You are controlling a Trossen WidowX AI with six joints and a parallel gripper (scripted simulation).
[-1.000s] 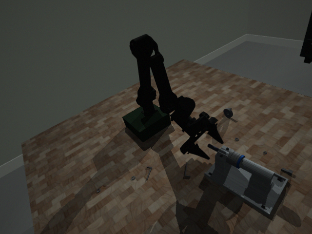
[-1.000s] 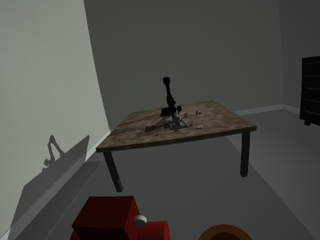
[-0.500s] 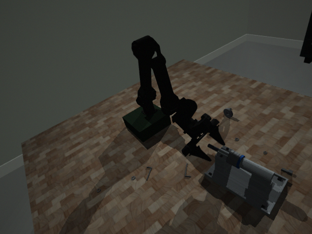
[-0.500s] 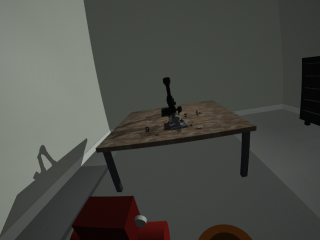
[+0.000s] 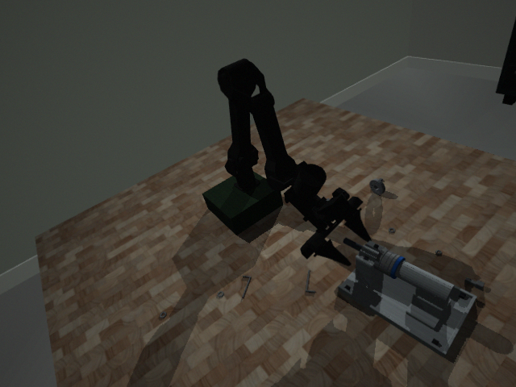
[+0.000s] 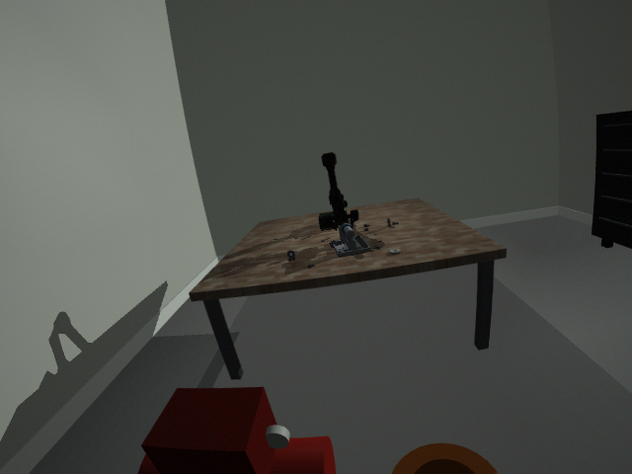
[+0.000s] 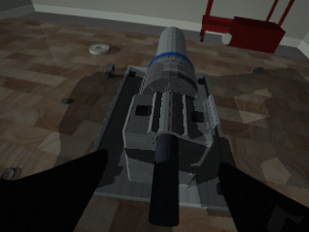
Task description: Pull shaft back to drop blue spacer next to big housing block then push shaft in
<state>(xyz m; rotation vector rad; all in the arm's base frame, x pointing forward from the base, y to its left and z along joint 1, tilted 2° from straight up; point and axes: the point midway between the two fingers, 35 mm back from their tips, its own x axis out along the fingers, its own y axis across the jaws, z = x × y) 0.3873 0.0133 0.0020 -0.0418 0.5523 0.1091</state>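
Now: the dark shaft 40 mm ahead of my gripper tip and 20 mm above it. From my gripper tip the other things lie so: blue spacer ring: 80 mm ahead, 10 mm to the left, 20 mm above; then grey disc: 140 mm behind, 250 mm to the left, 40 mm below; then white disc: 280 mm ahead, 190 mm to the left, 60 mm below.
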